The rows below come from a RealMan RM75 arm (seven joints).
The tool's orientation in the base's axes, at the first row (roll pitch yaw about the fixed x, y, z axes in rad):
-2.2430 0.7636 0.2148
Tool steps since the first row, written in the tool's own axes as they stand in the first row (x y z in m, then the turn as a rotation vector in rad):
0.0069 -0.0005 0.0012 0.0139 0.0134 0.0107
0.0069 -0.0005 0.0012 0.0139 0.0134 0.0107
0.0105 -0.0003 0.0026 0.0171 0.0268 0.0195
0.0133 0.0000 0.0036 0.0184 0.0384 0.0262
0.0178 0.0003 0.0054 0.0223 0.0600 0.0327
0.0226 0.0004 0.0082 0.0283 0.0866 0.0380
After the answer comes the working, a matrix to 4 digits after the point.
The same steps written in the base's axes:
0.0044 0.0022 -0.0050 -0.0018 -0.0004 -0.0220
0.0044 0.0022 -0.0050 -0.0018 -0.0004 -0.0220
0.0060 0.0036 -0.0083 -0.0100 -0.0036 -0.0357
0.0073 0.0045 -0.0108 -0.0176 -0.0073 -0.0462
0.0093 0.0062 -0.0149 -0.0272 -0.0180 -0.0640
0.0110 0.0087 -0.0195 -0.0366 -0.0328 -0.0856

The tool's axes in the first row as the columns of a matrix, in the base's axes (rounded; the answer above uses it unrounded):
0.7058 -0.3959 -0.5875
0.1540 -0.7237 0.6727
-0.6915 -0.5652 -0.4498

